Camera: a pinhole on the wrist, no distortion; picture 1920 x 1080 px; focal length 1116.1 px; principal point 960.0 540.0 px. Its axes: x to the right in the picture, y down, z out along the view. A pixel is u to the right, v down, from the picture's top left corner.
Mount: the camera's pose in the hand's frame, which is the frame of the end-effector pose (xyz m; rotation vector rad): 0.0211 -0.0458 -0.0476 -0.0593 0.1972 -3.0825
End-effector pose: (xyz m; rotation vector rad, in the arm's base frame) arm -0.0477 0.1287 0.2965 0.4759 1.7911 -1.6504
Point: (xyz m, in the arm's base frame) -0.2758 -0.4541 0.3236
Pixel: 610.1 806.6
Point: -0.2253 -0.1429 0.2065
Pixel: 184.7 607.8
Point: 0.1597 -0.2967 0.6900
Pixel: 1821.1 727.4
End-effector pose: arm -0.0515 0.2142 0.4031 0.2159 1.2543 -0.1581
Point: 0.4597 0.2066 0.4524
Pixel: 791.5 50.2
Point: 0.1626 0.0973 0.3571
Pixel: 632.7 502.6
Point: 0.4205 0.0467 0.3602
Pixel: 646.2 433.1
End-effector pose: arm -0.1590 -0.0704 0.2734 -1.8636 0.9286 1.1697
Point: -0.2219 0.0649 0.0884
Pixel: 497.3 74.1
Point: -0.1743 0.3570 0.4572
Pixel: 1857.0 888.6
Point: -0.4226 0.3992 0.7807
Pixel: outside the picture
